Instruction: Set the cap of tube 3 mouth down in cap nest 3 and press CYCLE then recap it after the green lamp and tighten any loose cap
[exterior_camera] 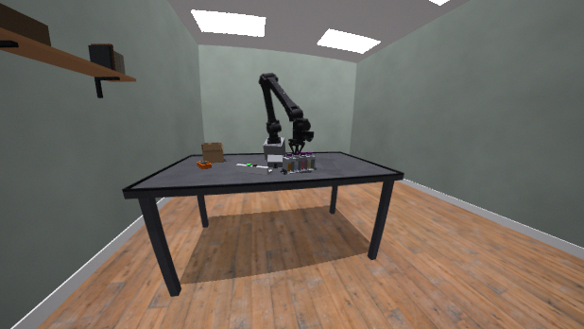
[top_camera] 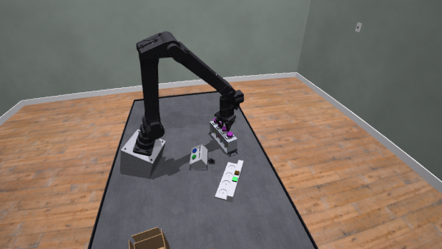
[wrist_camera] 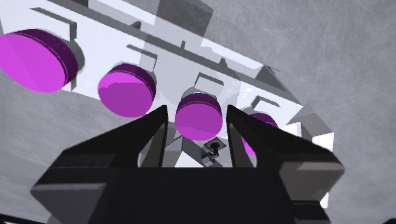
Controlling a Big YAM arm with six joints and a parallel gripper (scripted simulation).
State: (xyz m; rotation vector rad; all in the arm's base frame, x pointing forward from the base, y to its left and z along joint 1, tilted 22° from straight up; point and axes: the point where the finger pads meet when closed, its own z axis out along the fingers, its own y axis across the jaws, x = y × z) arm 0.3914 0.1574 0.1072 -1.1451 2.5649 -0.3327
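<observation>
My gripper is now right at the cap. The rest, counted from my hand: blue key: 17 cm behind, 11 cm to the right, 5 cm below; then key housing: 16 cm behind, 13 cm to the right, 7 cm below; then green key: 17 cm behind, 16 cm to the right, 5 cm below.
</observation>
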